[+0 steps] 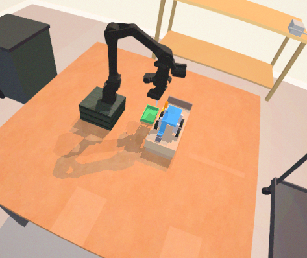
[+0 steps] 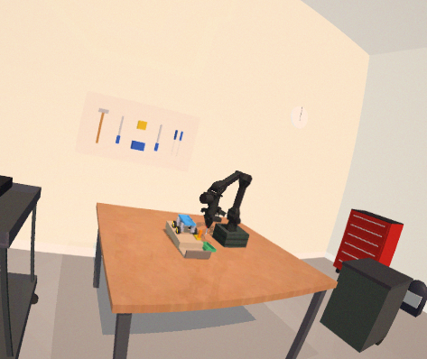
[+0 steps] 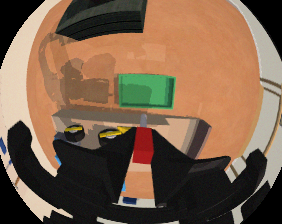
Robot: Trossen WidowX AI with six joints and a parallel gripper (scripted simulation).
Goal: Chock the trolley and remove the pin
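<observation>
The green tray lies 140 mm below my gripper tip and 20 mm behind it. The rest, counted from my gripper tip: blue trolley: 110 mm to the right, 90 mm ahead, 30 mm below; yellow chock: 50 mm below, 50 mm ahead, 20 mm to the right; red-headed stop pin: right at my gripper tip.
</observation>
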